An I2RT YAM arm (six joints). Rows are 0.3 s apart.
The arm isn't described. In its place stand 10 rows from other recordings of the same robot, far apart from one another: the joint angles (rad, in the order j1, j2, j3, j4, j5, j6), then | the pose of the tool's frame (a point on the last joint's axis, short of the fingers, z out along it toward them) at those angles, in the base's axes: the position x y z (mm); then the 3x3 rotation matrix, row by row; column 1 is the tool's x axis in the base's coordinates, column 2 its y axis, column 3 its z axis.
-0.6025, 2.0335, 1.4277, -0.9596, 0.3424, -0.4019 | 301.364 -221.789 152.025; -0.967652 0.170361 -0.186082; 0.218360 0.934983 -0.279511; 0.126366 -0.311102 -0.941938
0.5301, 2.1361, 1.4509, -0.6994, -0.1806, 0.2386 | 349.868 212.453 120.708; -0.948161 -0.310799 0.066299; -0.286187 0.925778 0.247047; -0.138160 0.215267 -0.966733
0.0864, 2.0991, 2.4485, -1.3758, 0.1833, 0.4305 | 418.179 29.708 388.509; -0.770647 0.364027 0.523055; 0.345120 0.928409 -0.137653; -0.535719 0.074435 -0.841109
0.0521, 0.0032, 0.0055, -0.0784, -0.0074, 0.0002 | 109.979 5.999 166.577; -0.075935 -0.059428 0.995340; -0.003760 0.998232 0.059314; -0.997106 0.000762 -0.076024
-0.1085, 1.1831, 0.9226, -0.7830, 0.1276, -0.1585 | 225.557 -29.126 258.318; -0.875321 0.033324 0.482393; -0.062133 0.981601 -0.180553; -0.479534 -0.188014 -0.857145
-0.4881, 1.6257, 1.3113, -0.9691, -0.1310, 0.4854 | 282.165 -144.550 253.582; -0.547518 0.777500 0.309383; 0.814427 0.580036 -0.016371; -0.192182 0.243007 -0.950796
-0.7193, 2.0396, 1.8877, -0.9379, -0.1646, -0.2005 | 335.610 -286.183 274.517; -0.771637 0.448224 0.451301; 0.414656 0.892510 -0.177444; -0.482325 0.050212 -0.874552
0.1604, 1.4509, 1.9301, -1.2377, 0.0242, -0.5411 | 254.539 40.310 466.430; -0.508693 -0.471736 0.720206; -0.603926 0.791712 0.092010; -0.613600 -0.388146 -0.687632
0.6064, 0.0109, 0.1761, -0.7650, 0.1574, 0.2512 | 67.205 39.821 154.234; -0.562759 -0.326925 0.759225; -0.091553 0.937468 0.335815; -0.821535 0.119474 -0.557499
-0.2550, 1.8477, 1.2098, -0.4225, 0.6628, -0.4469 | 356.944 -115.684 180.692; -0.973057 0.076726 0.217423; -0.098402 0.714612 -0.692566; -0.208511 -0.695301 -0.687808
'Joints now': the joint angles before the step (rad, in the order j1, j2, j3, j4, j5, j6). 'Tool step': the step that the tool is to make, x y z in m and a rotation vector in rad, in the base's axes. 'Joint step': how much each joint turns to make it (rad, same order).
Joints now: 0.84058, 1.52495, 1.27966, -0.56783, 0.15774, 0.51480
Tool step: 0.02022, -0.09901, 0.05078, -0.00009, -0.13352, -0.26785
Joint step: -0.28002, -0.19494, -0.00037, -0.07973, 0.05035, -0.07173
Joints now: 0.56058, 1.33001, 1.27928, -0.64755, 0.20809, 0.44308
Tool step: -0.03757, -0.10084, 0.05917, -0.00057, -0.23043, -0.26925
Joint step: -0.30744, -0.26666, 0.00037, -0.03472, 0.01948, -0.09879
